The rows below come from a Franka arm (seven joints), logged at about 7 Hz.
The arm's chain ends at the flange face. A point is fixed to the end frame.
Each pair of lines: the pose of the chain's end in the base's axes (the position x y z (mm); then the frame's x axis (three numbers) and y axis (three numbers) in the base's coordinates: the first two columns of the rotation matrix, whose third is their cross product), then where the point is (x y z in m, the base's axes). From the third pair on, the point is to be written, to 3 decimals.
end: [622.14, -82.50, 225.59, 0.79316, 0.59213, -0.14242, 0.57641, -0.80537, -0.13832]
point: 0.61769 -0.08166 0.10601
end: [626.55, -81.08, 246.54, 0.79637, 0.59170, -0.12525, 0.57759, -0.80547, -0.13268]
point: 0.62419 -0.07957 0.12690
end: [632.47, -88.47, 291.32, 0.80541, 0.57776, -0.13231, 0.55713, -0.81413, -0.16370]
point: 0.627 -0.084 0.172
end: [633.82, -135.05, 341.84, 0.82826, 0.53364, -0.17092, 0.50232, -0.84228, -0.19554]
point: 0.623 -0.130 0.223
